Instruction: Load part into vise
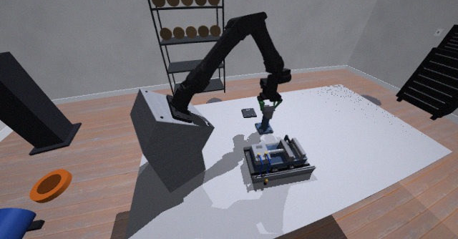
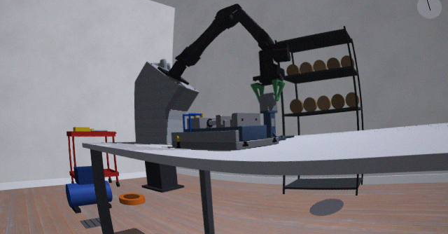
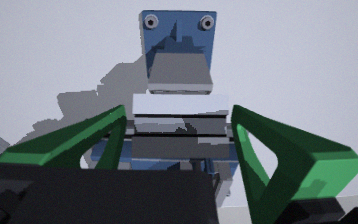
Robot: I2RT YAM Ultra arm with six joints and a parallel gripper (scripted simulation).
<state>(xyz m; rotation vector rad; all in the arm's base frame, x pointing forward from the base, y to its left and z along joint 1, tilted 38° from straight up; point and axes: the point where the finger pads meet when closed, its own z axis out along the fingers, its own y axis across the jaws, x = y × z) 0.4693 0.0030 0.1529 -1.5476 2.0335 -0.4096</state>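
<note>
The part lies right at my hand. The rest, counted from my hand: cylinder rod 220 mm to the right, 90 mm behind, 80 mm below; then work stop 190 mm to the right, 70 mm below, 10 mm ahead; then moving jaw 230 mm to the right, 80 mm below, 30 mm behind.
</note>
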